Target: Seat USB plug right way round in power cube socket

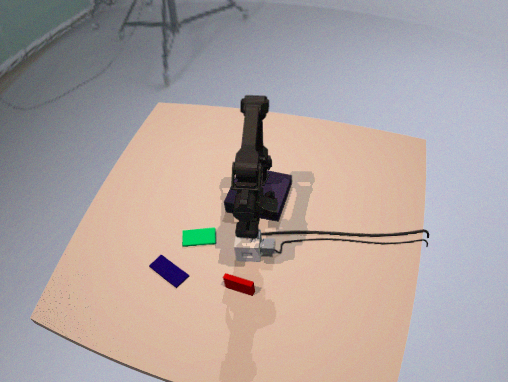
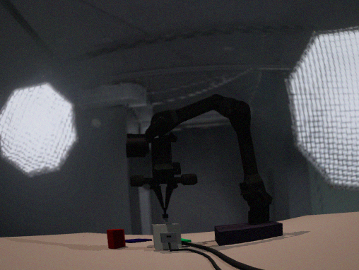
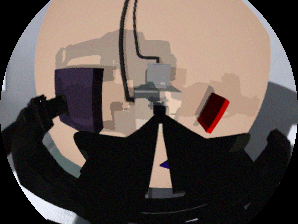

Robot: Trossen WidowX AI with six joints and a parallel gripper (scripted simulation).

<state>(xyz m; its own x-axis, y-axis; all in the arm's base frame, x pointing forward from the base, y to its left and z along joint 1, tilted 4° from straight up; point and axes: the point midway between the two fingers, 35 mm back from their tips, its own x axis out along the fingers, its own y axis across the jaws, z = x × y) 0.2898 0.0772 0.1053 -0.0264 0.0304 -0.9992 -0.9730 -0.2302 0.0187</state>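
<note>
The dark USB plug is 10 mm below my gripper tip. The rest, counted from my gripper tip: flat blue block 160 mm ahead, 250 mm to the right, 120 mm below; then green block 200 mm to the right, 120 mm below; then red block 150 mm ahead, 10 mm to the left, 90 mm below.
</note>
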